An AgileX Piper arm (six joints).
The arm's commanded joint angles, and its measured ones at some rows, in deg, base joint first. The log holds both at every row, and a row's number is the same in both.
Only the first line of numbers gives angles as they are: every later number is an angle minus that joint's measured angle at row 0.
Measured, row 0:
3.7, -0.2, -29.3, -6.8, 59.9, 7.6
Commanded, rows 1 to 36:
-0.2, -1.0, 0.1, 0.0, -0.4, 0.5
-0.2, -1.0, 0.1, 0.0, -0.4, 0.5
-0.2, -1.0, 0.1, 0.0, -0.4, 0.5
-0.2, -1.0, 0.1, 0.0, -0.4, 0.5
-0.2, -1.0, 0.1, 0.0, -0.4, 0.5
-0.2, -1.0, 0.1, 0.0, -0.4, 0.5
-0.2, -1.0, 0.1, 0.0, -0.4, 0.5
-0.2, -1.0, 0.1, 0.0, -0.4, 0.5
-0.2, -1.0, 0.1, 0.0, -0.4, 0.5
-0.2, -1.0, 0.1, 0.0, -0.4, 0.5
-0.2, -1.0, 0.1, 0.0, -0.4, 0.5
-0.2, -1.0, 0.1, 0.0, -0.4, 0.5
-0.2, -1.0, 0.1, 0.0, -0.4, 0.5
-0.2, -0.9, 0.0, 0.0, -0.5, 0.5
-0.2, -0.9, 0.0, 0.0, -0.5, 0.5
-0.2, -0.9, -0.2, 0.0, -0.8, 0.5
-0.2, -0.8, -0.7, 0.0, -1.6, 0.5
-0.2, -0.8, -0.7, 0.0, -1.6, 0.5
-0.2, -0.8, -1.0, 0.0, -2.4, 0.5
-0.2, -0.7, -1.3, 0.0, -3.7, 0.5
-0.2, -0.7, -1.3, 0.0, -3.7, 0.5
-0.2, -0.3, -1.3, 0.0, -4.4, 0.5
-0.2, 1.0, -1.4, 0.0, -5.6, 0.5
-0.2, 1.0, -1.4, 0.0, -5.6, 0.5
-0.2, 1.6, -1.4, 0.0, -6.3, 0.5
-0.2, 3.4, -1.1, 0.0, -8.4, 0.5
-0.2, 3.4, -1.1, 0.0, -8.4, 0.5
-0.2, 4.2, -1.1, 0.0, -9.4, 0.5
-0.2, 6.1, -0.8, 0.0, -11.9, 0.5
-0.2, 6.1, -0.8, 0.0, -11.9, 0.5
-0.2, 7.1, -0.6, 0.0, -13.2, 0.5
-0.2, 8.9, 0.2, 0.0, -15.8, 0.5
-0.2, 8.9, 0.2, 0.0, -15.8, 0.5
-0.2, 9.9, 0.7, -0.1, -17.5, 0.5
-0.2, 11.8, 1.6, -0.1, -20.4, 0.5
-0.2, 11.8, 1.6, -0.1, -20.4, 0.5
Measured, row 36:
0.0, 9.7, 0.4, 0.0, -15.8, 0.0
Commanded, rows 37 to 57:
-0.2, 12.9, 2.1, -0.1, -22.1, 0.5
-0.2, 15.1, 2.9, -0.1, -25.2, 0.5
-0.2, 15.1, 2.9, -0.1, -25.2, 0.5
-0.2, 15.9, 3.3, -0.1, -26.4, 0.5
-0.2, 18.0, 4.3, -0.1, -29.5, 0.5
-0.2, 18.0, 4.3, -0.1, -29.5, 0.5
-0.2, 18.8, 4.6, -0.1, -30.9, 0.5
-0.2, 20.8, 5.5, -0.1, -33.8, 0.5
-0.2, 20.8, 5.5, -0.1, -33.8, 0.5
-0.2, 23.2, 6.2, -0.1, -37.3, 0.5
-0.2, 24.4, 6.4, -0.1, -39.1, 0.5
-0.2, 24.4, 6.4, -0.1, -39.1, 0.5
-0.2, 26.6, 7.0, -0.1, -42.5, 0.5
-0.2, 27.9, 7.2, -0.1, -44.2, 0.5
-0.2, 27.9, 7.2, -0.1, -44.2, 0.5
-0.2, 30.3, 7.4, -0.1, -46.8, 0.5
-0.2, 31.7, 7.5, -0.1, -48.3, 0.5
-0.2, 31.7, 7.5, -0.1, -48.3, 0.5
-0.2, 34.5, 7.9, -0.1, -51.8, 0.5
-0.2, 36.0, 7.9, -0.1, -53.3, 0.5
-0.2, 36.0, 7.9, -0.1, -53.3, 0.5
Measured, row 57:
0.0, 32.7, 7.5, 0.0, -48.5, 0.0
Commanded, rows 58 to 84:
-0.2, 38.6, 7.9, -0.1, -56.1, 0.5
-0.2, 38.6, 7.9, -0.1, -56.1, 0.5
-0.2, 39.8, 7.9, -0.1, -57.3, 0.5
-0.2, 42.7, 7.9, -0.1, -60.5, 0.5
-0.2, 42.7, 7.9, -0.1, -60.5, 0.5
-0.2, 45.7, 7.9, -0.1, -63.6, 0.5
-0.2, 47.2, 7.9, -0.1, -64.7, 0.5
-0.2, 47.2, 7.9, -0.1, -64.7, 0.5
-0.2, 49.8, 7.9, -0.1, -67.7, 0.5
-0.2, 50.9, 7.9, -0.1, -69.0, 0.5
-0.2, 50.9, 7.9, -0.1, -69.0, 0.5
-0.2, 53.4, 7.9, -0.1, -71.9, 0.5
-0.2, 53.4, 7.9, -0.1, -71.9, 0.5
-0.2, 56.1, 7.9, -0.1, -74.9, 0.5
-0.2, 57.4, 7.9, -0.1, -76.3, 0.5
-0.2, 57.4, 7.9, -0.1, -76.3, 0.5
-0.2, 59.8, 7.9, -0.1, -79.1, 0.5
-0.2, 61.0, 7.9, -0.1, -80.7, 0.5
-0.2, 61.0, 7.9, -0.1, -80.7, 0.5
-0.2, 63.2, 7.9, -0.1, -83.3, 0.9
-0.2, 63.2, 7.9, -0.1, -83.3, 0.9
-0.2, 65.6, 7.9, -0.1, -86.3, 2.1
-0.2, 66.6, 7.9, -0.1, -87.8, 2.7
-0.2, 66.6, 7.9, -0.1, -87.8, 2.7
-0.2, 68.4, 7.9, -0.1, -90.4, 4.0
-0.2, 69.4, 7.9, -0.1, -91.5, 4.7
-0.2, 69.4, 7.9, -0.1, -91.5, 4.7
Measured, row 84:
0.0, 67.5, 7.7, 0.0, -87.2, 2.5
